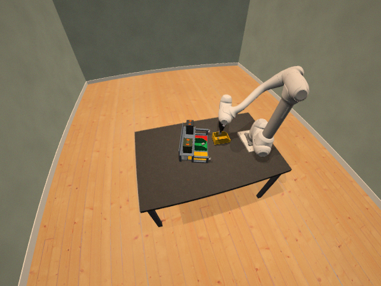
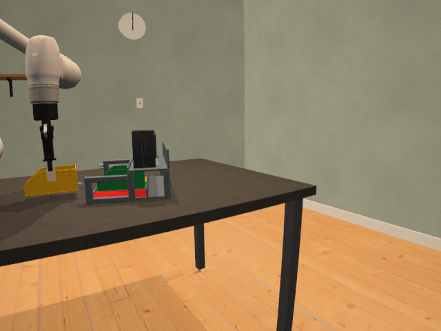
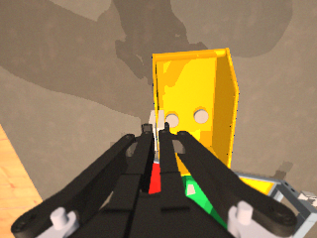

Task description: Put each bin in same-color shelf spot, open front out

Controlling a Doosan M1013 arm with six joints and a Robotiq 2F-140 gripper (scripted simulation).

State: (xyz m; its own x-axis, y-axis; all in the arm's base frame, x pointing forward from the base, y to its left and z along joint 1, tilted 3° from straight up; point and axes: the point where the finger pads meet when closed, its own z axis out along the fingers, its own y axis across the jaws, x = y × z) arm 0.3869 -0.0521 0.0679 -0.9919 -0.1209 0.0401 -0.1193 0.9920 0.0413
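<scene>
Right now my hand is 50 mm to the right of the yellow bin, 40 mm above it and 10 mm past it. Round my hand: green bin 230 mm ahead, 100 mm to the left, 60 mm below.
</scene>
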